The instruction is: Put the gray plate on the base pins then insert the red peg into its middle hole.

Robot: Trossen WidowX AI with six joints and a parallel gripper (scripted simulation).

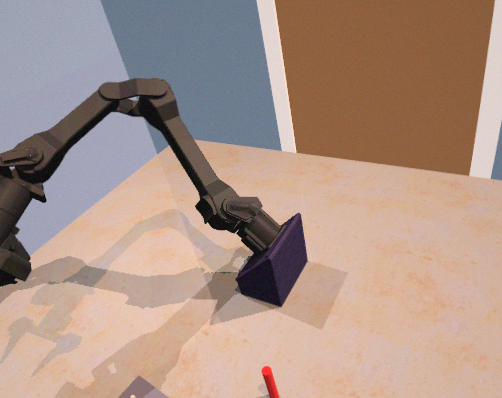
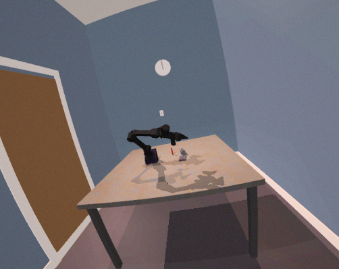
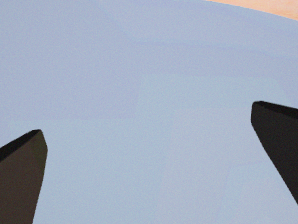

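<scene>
My gripper tip is now 35 cm to the right of the gray plate, 22 cm above it and 11 cm past it. Round my gripper tip: red peg 38 cm to the left, 23 cm behind, 22 cm below; base 25 cm below, 21 cm to the left, 10 cm behind.
</scene>
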